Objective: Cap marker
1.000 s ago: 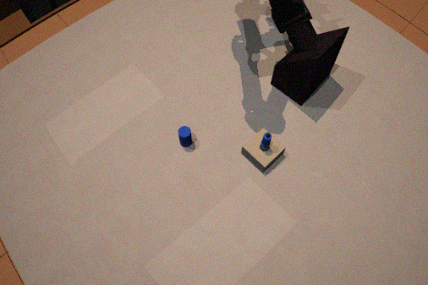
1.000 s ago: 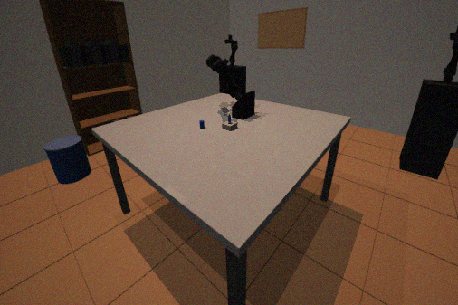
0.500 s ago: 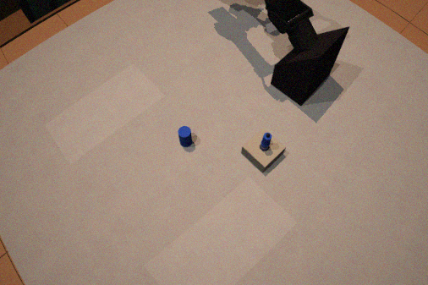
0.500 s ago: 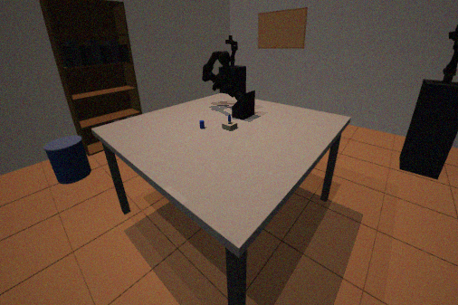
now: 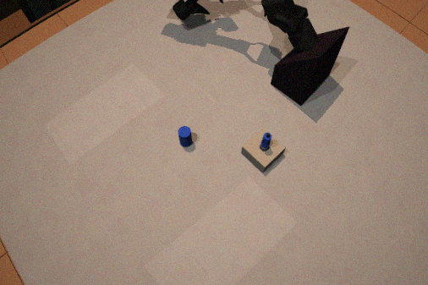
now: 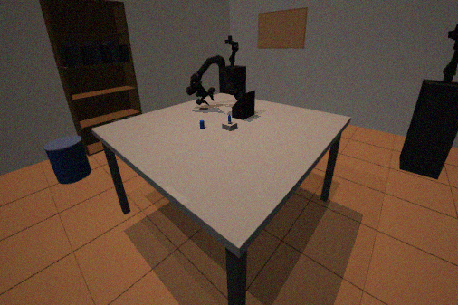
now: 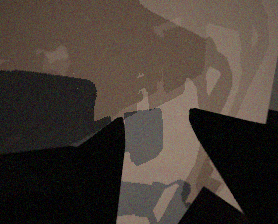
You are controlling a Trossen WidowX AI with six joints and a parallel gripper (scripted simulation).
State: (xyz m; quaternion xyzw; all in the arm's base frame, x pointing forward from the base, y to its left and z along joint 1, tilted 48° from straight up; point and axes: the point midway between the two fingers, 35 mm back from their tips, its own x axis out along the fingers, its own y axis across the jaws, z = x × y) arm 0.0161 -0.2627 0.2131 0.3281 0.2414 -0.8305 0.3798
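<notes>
Right now the marker cap is 36 cm ahead of my gripper tip, 26 cm to the left of it and 1 cm below it.
</notes>
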